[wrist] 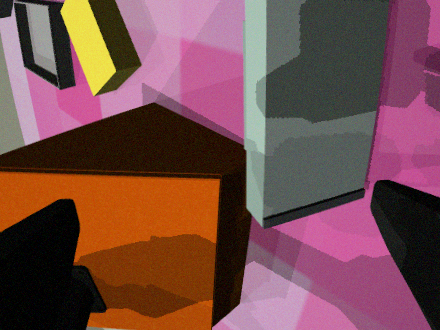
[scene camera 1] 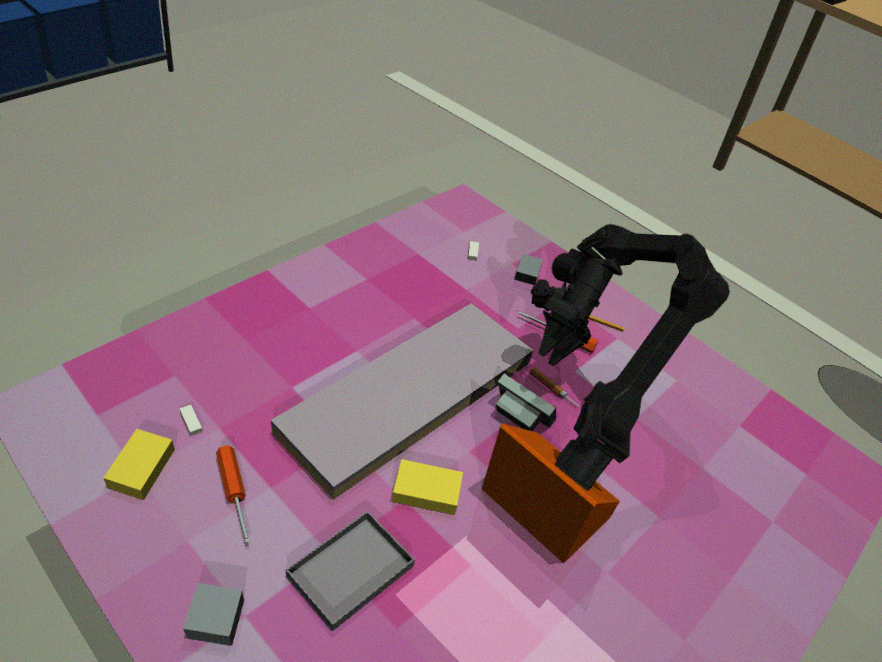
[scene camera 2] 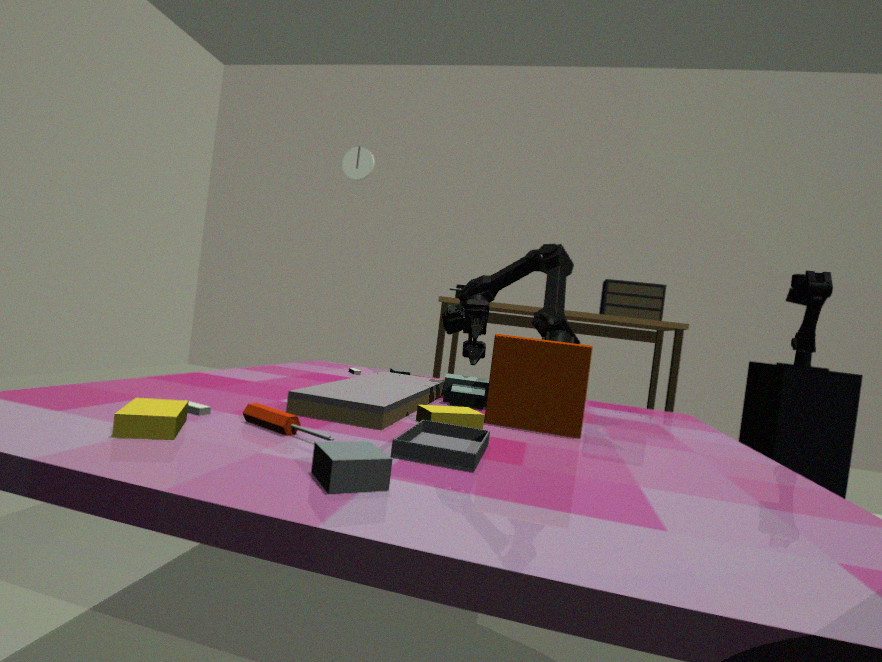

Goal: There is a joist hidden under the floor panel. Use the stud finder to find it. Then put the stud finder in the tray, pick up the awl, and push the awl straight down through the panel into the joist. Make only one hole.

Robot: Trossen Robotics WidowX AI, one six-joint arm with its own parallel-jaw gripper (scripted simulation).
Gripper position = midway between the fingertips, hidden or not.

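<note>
I can see my gripper (scene camera 1: 545, 360), and it's there at (wrist: 229, 204) and (scene camera 2: 473, 351) too. There's a stud finder (scene camera 1: 518, 404), which you'd also find at (wrist: 311, 82) and (scene camera 2: 464, 391), plus a grey block (scene camera 2: 341, 467).
</note>
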